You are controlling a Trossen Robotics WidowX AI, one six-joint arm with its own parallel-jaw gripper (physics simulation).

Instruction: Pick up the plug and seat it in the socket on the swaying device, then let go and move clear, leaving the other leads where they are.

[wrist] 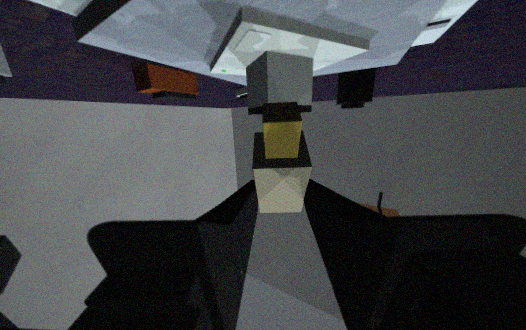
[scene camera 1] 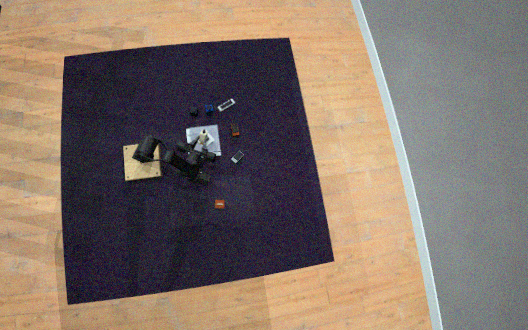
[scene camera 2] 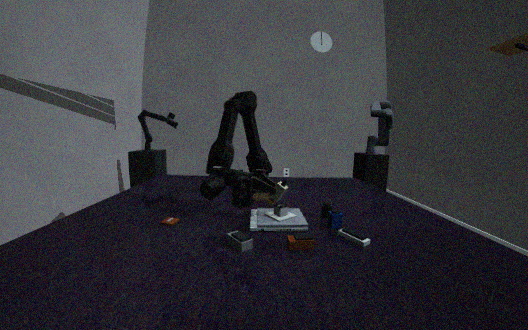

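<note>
The plug has a cream body [wrist: 281,191] [scene camera 2: 282,185] and a yellow tip [wrist: 282,140]. My gripper [wrist: 279,185] is shut on the plug's body, one dark finger on each side. The socket is a grey block [wrist: 287,80] [scene camera 2: 278,211] on the device's tilted white plate [wrist: 340,47], above a pale flat case [scene camera 1: 212,131] [scene camera 2: 300,223]. In the wrist view the tip's dark end overlaps the socket's dark rim, roughly in line with it. Scene camera 2 shows the plug above the socket. Whether they touch cannot be told.
Around the case lie a grey block [scene camera 1: 237,157] [scene camera 2: 242,242], an orange block [scene camera 2: 301,243] [wrist: 172,80], a white piece [scene camera 2: 361,241], a blue block [scene camera 1: 209,108] [scene camera 2: 336,220] and a black block [scene camera 1: 194,112] [wrist: 356,86]. A flat orange piece [scene camera 1: 219,204] [scene camera 2: 170,220] lies farther off.
</note>
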